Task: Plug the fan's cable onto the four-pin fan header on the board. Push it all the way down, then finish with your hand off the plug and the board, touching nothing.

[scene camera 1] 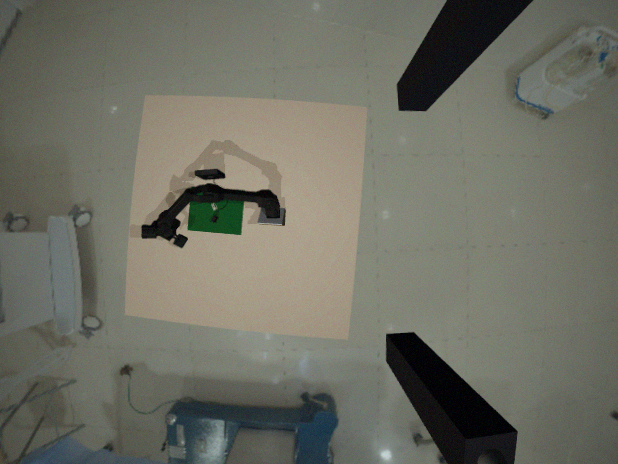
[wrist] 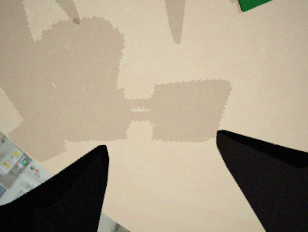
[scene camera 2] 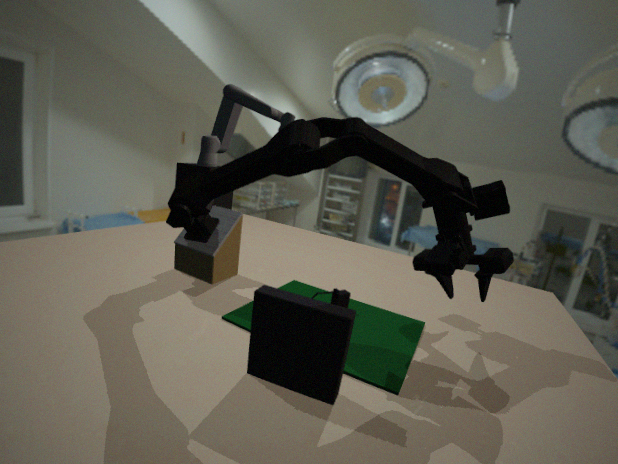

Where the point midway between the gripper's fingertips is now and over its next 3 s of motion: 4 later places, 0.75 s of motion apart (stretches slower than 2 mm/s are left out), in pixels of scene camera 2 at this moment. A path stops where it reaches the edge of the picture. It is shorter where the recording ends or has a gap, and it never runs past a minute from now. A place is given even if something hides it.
My gripper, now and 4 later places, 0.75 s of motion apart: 467, 299; 416, 261; 359, 232; 346, 282; 344, 299
